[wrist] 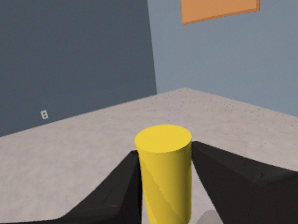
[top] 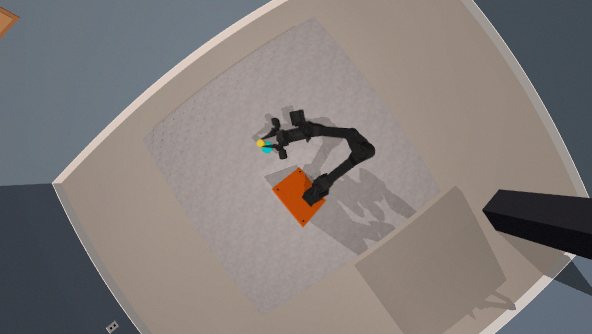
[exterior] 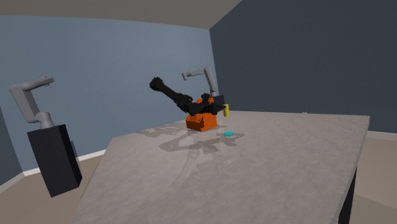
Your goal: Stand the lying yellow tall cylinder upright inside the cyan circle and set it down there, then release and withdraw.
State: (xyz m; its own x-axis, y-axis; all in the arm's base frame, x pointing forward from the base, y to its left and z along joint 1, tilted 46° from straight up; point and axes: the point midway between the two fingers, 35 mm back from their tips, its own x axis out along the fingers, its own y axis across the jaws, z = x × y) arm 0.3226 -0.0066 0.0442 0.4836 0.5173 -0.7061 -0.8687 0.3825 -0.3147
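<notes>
Right now the cyan circle is 16 cm below my gripper tip. The rest, counted from my gripper tip: yellow tall cylinder (2 cm below).
</notes>
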